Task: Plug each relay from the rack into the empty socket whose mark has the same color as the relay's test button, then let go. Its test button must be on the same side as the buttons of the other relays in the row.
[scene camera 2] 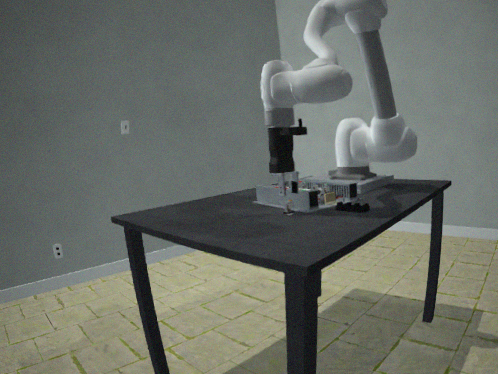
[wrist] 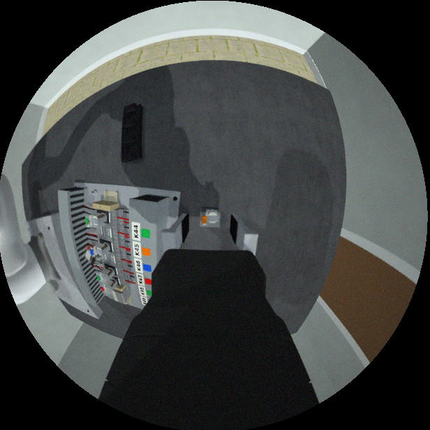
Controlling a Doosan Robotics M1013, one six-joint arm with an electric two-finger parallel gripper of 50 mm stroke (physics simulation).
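Pixels of known places: gripper, fingertip midpoint: (scene camera 2: 288, 193); arm's base at its link origin: (scene camera 2: 353, 177).
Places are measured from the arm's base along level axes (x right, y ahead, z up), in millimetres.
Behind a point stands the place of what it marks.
A clear relay (scene camera 2: 288, 207) @[x -63, y 643, z -11 mm] (wrist: 212, 217) with an orange test button is on the table beside the panel; the button faces left in the wrist view. My gripper (scene camera 2: 288, 190) @[x -57, y 630, z 27 mm] (wrist: 209, 222) points straight down above it, open and empty, the relay showing in the gap between its fingers. The black rack (scene camera 2: 352, 206) @[x -216, y 507, z -27 mm] (wrist: 132, 132) lies apart; I make out no relay in it. In the wrist view, relays in the row include one with a green button (wrist: 96, 220) and one with a blue button (wrist: 101, 249). The orange mark (wrist: 146, 252) is by K45. The sockets are partly hidden.
The grey panel's front duct (scene camera 2: 285, 198) @[x 24, y 533, z -6 mm] (wrist: 157, 212) stands close beside my gripper. A slotted duct (wrist: 75, 220) runs along the panel's far side. A tan end block (scene camera 2: 329, 197) @[x -106, y 457, z -11 mm] (wrist: 106, 205) stands at one end of the row. The robot base (scene camera 2: 352, 172) @[x -28, y 73, z 33 mm] is behind the panel.
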